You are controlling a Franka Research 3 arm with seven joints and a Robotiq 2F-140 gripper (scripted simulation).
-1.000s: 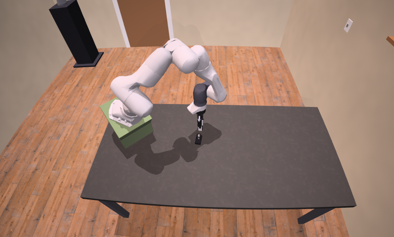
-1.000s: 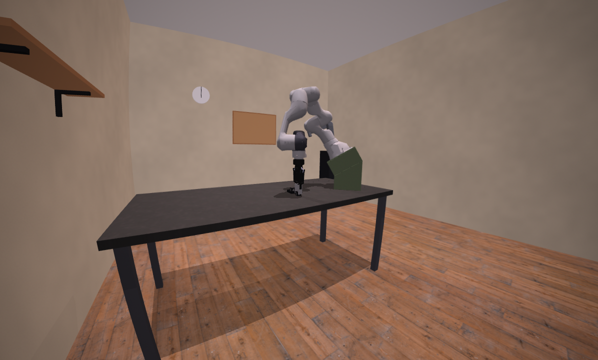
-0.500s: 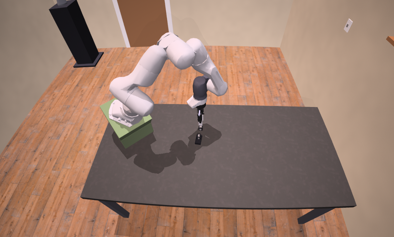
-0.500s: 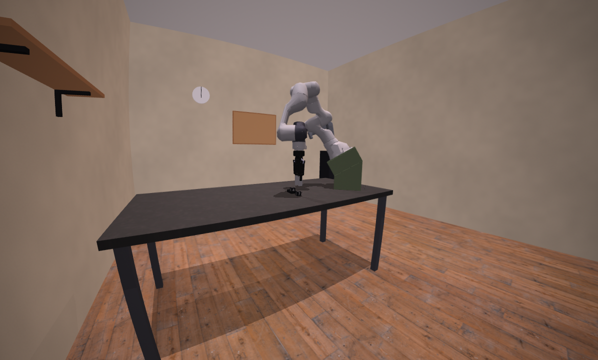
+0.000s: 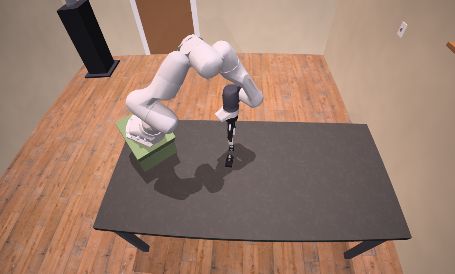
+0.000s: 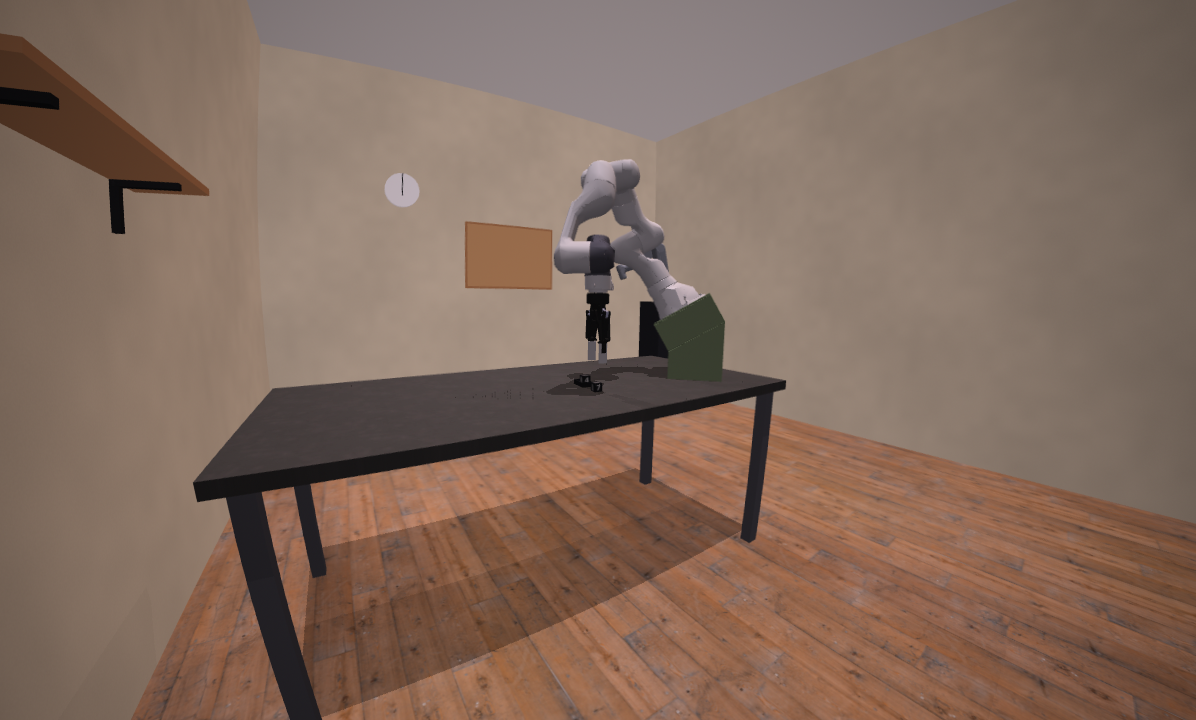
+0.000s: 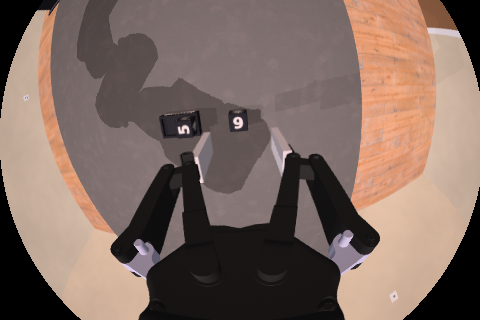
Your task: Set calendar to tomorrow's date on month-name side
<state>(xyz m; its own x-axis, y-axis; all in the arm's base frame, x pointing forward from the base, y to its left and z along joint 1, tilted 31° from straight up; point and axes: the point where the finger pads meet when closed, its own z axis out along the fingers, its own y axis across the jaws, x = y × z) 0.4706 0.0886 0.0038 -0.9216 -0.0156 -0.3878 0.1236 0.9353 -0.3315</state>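
My hand is 12 cm above the dark date cube. The rest, counted from my hand: black tray: 2 cm behind, 11 cm to the right, 12 cm below.
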